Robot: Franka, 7 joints.
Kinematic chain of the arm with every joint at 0, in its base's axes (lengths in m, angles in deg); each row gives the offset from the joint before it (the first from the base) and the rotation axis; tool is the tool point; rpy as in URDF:
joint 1: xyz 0 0 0.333 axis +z
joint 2: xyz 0 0 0 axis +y
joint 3: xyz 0 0 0.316 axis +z
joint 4: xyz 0.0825 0 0 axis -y
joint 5: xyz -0.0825 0 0.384 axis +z
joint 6: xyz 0 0 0 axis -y
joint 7: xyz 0.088 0 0 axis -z
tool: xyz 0 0 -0.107 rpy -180 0 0
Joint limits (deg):
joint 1: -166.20..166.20
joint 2: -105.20..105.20
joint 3: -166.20..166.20
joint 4: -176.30..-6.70
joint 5: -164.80..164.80
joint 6: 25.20..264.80
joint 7: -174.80..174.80
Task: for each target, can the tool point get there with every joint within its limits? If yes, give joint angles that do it. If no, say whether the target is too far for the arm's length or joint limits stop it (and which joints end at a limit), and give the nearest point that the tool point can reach.
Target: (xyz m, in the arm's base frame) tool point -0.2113 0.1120 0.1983
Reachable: yes | joints -100.60 62.31 -54.80 -159.65 -33.62 87.68 56.64
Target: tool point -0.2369 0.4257 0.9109
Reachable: yes | joints -16.10 -27.01 119.84 -49.60 75.38 218.96 -81.25
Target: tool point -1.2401 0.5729 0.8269
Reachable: no: too far | nearest point -0.7324 0.3384 0.6247 | short by 0.595 m
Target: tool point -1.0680 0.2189 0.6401
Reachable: no: too far | nearest point -0.8089 0.1658 0.5656 | short by 0.275 m
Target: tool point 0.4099 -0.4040 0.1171
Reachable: yes | joints -108.72 88.83 75.83 -101.93 -59.04 93.17 69.17
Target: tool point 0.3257 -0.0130 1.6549
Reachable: no: too far | nearest point 0.2052 -0.0082 1.1659 | short by 0.504 m
